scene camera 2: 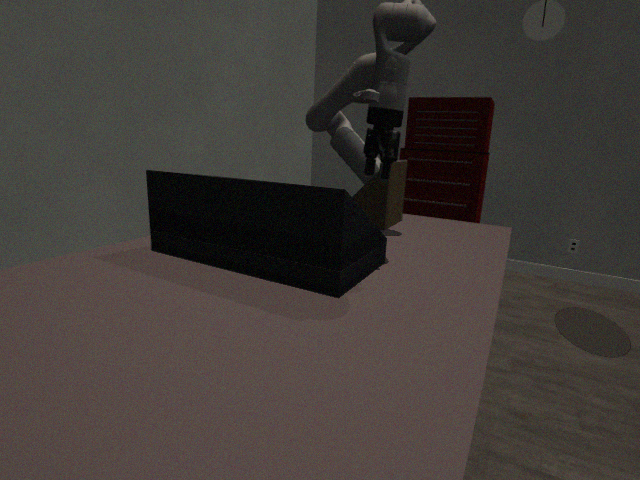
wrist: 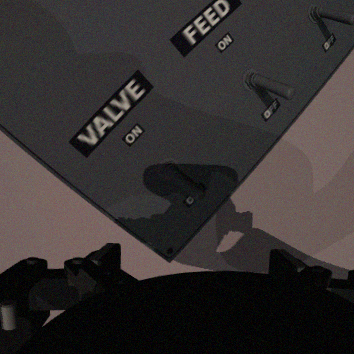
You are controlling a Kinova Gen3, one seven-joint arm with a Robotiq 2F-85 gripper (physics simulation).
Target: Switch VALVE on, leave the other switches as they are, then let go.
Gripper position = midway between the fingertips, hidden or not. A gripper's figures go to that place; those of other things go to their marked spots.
My gripper (wrist: pixel 194 263) is 0.16 m from the lens. A dark switch panel (wrist: pixel 106 103): 0.23 m from the lens.
